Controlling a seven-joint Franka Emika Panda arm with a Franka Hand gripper.
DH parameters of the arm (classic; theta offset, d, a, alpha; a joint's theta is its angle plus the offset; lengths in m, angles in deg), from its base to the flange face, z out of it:
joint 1: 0 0.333 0 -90
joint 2: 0 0 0 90
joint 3: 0 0.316 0.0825 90
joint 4: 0 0 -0.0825 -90
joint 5: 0 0.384 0 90
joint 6: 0 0 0.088 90
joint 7: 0 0.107 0 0
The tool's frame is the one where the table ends.
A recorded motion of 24 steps. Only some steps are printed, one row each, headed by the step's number.
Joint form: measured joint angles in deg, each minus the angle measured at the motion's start. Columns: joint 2, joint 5, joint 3, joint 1, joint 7, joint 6, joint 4.
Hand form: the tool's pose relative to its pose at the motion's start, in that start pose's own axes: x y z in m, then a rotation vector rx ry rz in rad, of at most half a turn. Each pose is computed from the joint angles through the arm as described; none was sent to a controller.
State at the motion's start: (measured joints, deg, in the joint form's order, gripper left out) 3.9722 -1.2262 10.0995 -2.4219 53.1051 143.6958 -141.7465
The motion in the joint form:
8: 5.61 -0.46 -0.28 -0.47 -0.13 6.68 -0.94
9: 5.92 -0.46 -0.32 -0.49 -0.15 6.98 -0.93
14: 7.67 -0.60 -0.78 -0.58 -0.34 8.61 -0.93
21: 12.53 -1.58 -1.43 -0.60 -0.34 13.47 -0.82
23: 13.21 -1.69 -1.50 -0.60 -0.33 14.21 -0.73
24: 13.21 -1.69 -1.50 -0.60 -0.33 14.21 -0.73
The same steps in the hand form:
8: 0.0026 0.0035 0.0415 0.0122 -0.0093 0.0039
9: 0.0030 0.0036 0.0436 0.0128 -0.0100 0.0047
14: 0.0059 0.0061 0.0554 0.0136 -0.0138 0.0090
21: 0.0079 0.0087 0.0871 0.0199 -0.0169 0.0064
23: 0.0083 0.0085 0.0911 0.0229 -0.0161 0.0063
24: 0.0083 0.0085 0.0911 0.0229 -0.0161 0.0063

